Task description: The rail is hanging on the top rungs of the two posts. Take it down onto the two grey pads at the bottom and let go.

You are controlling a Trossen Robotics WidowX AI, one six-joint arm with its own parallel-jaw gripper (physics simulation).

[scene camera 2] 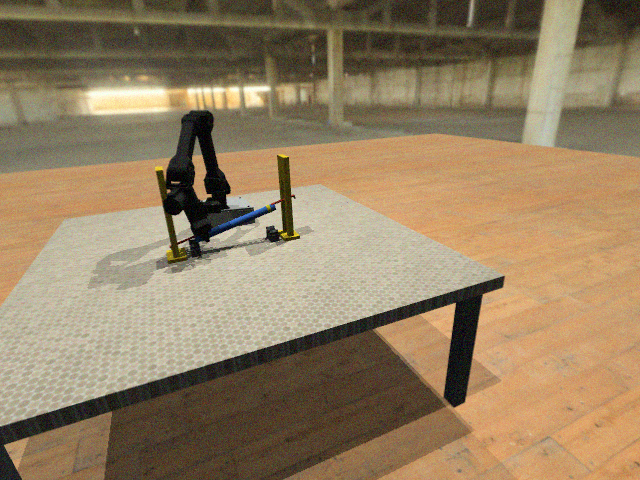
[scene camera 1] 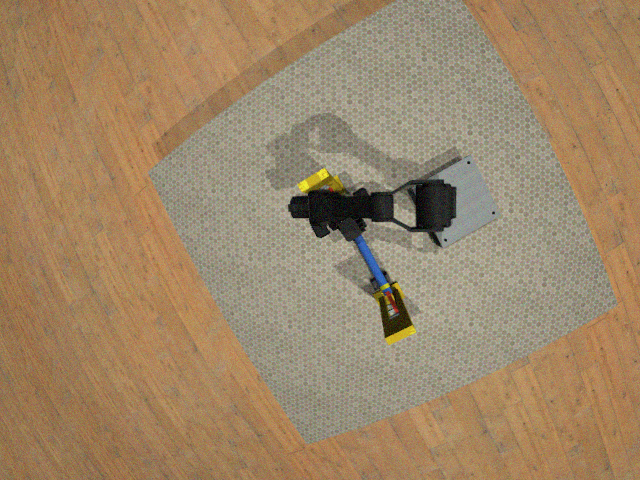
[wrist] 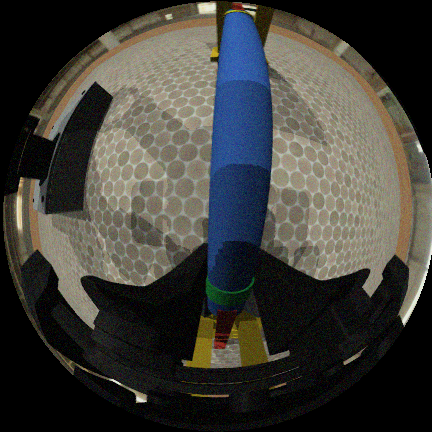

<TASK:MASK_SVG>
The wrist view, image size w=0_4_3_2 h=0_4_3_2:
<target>my gripper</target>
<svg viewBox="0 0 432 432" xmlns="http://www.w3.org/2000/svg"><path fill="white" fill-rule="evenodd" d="M20 266L26 304L47 343L80 366L146 394L146 402L136 402L134 392L114 381L74 366L73 375L104 399L135 415L174 427L203 431L245 430L279 423L309 412L348 389L378 362L403 329L398 312L407 291L409 274L407 265L394 254L381 273L381 282L369 297L362 288L369 275L369 268L319 280L259 248L252 291L268 353L272 355L289 350L289 355L247 366L204 368L183 366L181 359L192 360L205 293L206 242L169 272L144 286L112 282L93 275L80 277L83 289L99 309L93 321L93 329L74 312L57 289L58 277L52 265L38 249ZM363 349L360 356L345 365L343 364L344 360Z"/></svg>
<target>blue rail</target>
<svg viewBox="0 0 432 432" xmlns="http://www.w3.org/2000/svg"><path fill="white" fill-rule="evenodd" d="M233 2L232 9L226 10L223 14L224 22L216 75L209 176L207 275L205 279L207 307L216 316L213 348L221 349L225 348L234 318L243 310L245 301L249 297L253 286L253 274L267 210L272 162L272 101L266 58L252 15L244 10L241 3Z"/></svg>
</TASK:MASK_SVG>
